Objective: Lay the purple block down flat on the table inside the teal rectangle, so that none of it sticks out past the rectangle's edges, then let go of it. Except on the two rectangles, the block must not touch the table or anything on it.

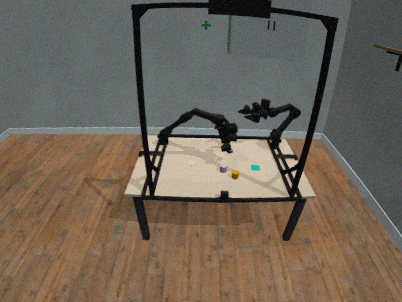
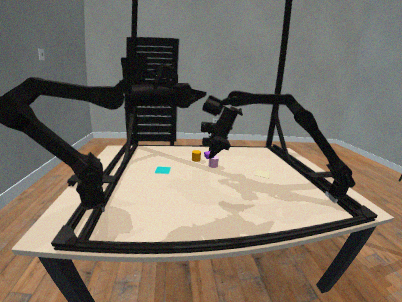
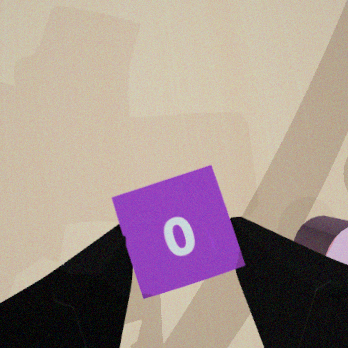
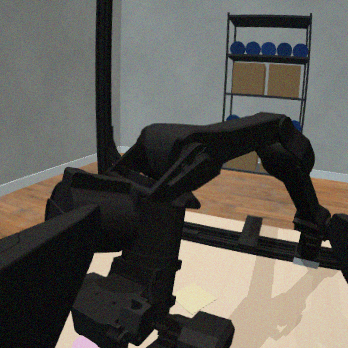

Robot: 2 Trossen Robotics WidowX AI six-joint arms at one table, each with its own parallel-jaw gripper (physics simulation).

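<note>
The purple block, a cube marked "0", is gripped between the fingers of my left gripper and hangs a little above the table, near its middle and toward the back. The teal rectangle lies flat on the table, apart from the block, on the far side of the two cylinders. My right gripper is open and empty, high above the table.
A pink cylinder stands close beside the held block. An orange cylinder stands between it and the teal rectangle. A pale yellow rectangle lies on the other side. Black rails border the table.
</note>
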